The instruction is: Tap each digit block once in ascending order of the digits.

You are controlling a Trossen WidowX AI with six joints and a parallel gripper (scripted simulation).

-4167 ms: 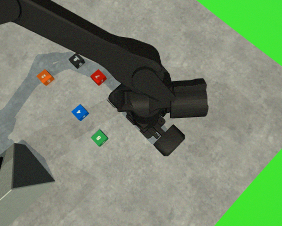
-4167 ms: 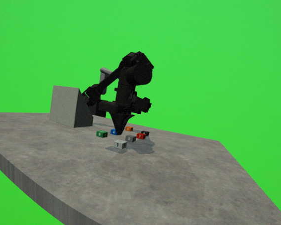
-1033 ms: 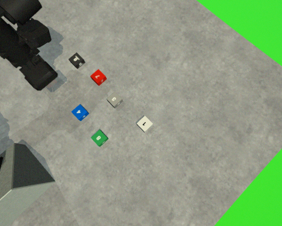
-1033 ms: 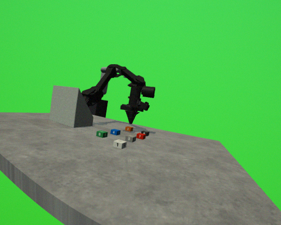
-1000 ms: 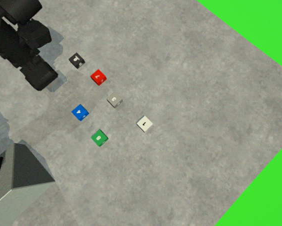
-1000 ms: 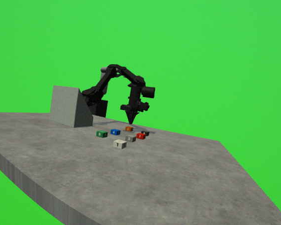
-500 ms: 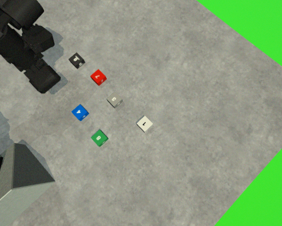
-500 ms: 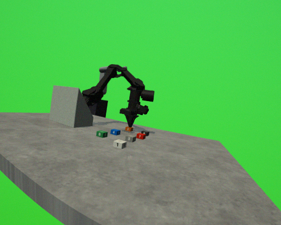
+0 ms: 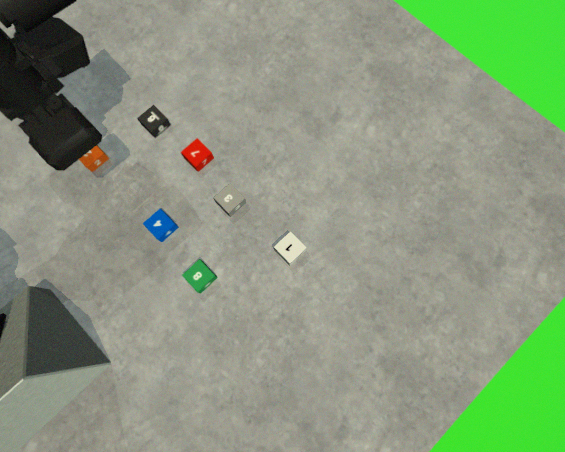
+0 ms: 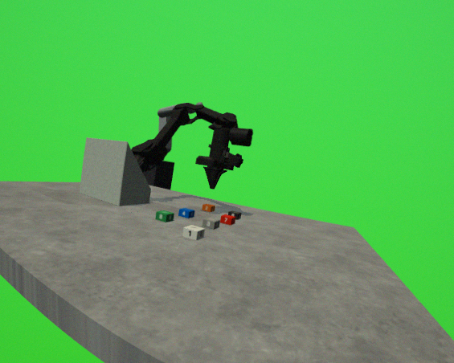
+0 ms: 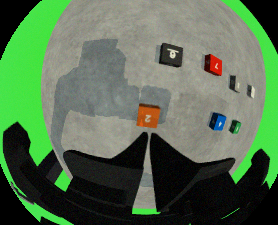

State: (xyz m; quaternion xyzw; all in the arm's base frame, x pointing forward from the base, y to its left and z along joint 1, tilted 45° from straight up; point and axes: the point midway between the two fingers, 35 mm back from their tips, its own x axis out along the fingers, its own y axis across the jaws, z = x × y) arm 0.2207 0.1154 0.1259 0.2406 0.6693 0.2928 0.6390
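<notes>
Right now the grey block is 11 cm ahead of my gripper tip, 19 cm to the right of it and 6 cm below it. Also, from my gripper tip: black block: 10 cm ahead, 2 cm to the right, 6 cm below; orange 2 block: 6 cm below; blue 4 block: 1 cm ahead, 16 cm to the right, 6 cm below.
</notes>
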